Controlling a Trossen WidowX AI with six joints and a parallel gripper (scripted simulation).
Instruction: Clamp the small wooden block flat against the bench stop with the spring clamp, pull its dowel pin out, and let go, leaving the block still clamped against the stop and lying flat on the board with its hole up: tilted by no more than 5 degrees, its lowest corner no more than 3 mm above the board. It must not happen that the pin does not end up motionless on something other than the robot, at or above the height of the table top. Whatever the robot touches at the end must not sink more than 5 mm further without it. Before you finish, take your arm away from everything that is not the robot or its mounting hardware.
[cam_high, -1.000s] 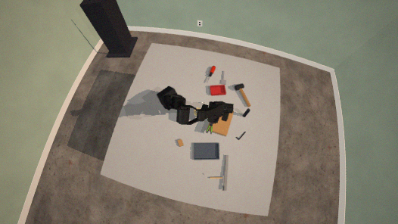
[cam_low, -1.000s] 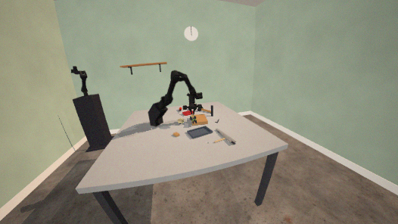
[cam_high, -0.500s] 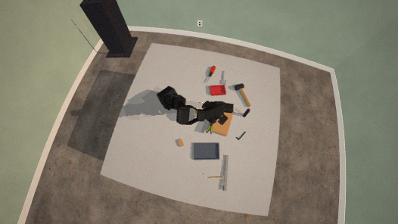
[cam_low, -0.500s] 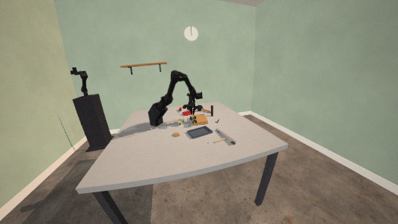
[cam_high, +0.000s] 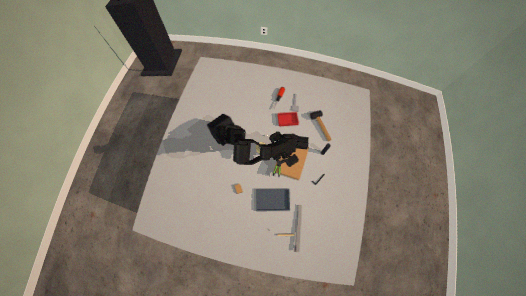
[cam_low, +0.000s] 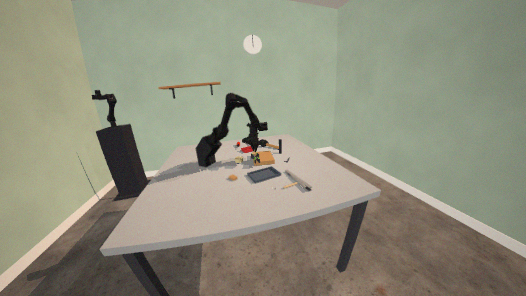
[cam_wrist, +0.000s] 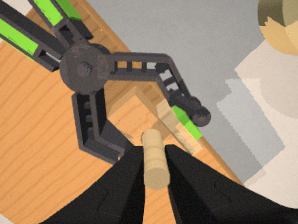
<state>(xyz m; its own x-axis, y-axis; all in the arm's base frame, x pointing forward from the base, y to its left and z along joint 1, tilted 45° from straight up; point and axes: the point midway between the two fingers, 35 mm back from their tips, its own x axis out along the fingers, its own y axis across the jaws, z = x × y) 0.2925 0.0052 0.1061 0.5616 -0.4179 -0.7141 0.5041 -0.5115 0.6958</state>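
Now: hand 40 mm above the dowel pin. From my hand the other things lie so: small wooden block (70 mm below); then bench stop (10 mm behind, 10 mm to the left, 60 mm below); then wooden board (60 mm ahead, 90 mm below).
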